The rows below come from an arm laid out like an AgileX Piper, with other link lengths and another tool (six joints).
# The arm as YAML. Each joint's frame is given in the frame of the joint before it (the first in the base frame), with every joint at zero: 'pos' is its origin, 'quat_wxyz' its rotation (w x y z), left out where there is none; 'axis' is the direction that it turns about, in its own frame. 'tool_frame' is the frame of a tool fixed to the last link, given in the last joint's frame.
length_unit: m
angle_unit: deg
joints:
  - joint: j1
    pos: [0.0, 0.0, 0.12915]
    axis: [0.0, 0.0, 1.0]
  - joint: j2
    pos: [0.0, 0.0, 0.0]
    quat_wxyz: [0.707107, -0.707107, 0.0, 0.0]
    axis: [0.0, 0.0, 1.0]
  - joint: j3
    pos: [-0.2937, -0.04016, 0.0]
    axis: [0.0, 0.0, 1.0]
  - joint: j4
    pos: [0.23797, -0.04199, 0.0]
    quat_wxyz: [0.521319, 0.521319, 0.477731, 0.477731]
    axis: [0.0, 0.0, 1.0]
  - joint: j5
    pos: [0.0, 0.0, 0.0]
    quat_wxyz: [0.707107, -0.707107, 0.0, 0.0]
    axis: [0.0, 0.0, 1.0]
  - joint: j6
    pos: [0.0, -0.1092, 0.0]
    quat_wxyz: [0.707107, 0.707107, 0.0, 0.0]
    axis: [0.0, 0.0, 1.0]
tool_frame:
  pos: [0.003, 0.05, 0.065]
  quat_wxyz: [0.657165, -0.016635, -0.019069, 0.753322]
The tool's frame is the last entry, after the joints.
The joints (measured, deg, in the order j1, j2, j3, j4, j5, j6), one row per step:
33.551, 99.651, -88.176, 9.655, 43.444, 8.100
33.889, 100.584, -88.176, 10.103, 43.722, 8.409
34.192, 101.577, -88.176, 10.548, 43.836, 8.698
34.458, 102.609, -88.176, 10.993, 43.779, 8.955
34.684, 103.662, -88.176, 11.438, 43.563, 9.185
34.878, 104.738, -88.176, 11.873, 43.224, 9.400
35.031, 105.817, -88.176, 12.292, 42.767, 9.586
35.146, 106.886, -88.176, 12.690, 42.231, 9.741
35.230, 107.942, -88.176, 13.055, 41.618, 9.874
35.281, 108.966, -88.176, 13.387, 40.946, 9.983
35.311, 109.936, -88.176, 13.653, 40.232, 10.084
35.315, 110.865, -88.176, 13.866, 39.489, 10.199
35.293, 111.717, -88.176, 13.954, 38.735, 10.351
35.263, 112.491, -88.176, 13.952, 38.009, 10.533
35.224, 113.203, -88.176, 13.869, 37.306, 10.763
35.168, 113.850, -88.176, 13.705, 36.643, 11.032
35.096, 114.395, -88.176, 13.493, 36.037, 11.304
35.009, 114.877, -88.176, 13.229, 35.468, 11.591
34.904, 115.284, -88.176, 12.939, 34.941, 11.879
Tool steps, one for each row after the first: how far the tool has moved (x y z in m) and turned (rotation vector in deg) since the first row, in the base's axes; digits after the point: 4 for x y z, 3 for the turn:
-0.0005, 0.0039, -0.0071, -0.152, 1.394, 0.096
-0.0005, 0.0077, -0.0145, -0.274, 2.688, 0.134
0.0000, 0.0115, -0.0218, -0.350, 3.857, 0.120
0.0009, 0.0152, -0.0292, -0.374, 4.897, 0.048
0.0023, 0.0187, -0.0365, -0.366, 5.841, -0.077
0.0040, 0.0221, -0.0438, -0.328, 6.666, -0.251
0.0061, 0.0251, -0.0510, -0.277, 7.390, -0.460
0.0083, 0.0279, -0.0581, -0.216, 8.009, -0.702
0.0108, 0.0304, -0.0650, -0.145, 8.521, -0.971
0.0134, 0.0326, -0.0715, -0.080, 8.913, -1.254
0.0162, 0.0344, -0.0777, -0.013, 9.221, -1.572
0.0191, 0.0358, -0.0835, 0.019, 9.402, -1.918
0.0219, 0.0369, -0.0888, 0.023, 9.504, -2.264
0.0246, 0.0377, -0.0937, 0.008, 9.549, -2.627
0.0274, 0.0382, -0.0982, -0.036, 9.546, -3.001
0.0300, 0.0383, -0.1020, -0.083, 9.482, -3.361
0.0325, 0.0382, -0.1054, -0.144, 9.374, -3.717
0.0350, 0.0379, -0.1083, -0.198, 9.226, -4.069

